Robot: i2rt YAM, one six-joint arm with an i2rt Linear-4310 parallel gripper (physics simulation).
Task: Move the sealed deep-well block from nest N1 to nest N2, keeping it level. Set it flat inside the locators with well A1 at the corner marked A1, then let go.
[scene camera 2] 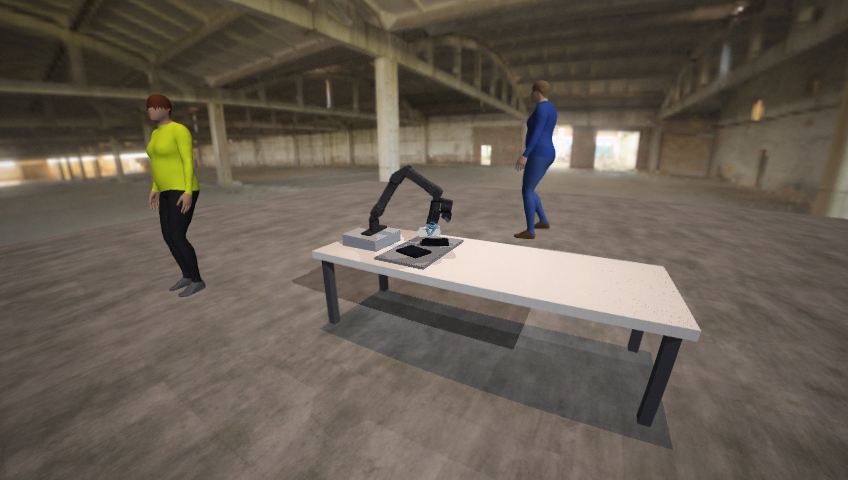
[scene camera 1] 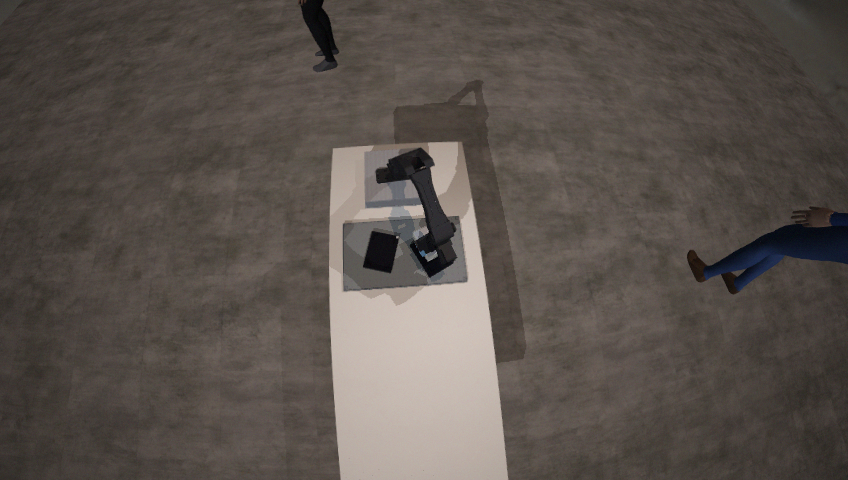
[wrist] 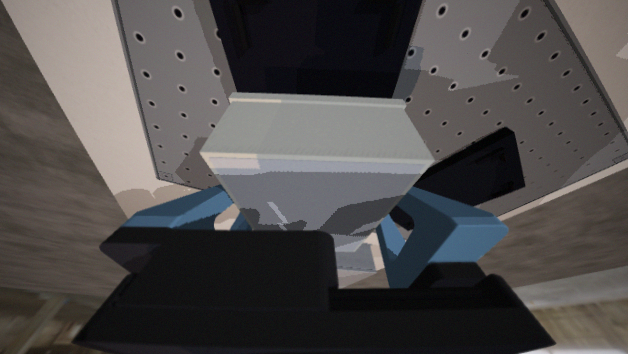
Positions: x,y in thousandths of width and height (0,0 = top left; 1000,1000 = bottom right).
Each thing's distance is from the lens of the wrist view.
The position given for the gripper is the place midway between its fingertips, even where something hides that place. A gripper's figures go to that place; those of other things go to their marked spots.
gripper (wrist: 501,499): 13 cm
pale grey block (wrist: 539,465): 6 cm
